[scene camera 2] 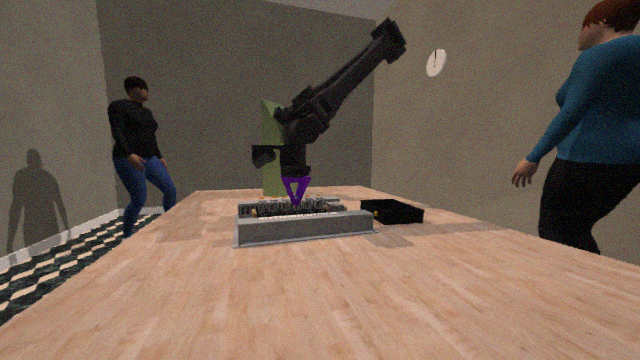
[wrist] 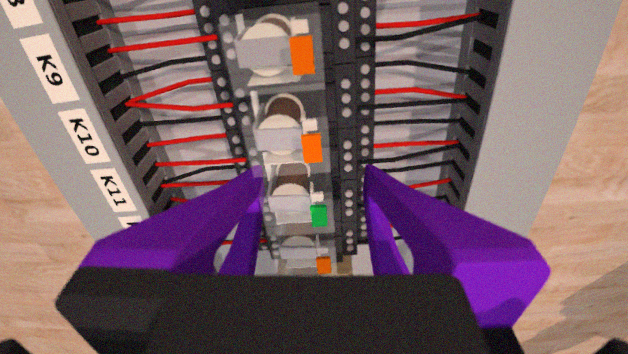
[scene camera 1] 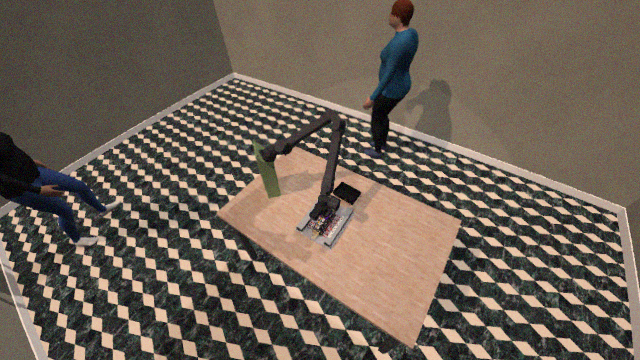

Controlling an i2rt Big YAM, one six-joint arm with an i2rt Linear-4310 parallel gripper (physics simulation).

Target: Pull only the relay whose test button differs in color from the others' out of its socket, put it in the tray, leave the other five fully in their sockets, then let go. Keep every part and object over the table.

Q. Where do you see a clear relay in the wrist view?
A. At 311, 254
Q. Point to a grey panel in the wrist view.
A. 442, 47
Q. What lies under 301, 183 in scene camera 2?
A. The gripper.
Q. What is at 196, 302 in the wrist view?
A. The gripper.
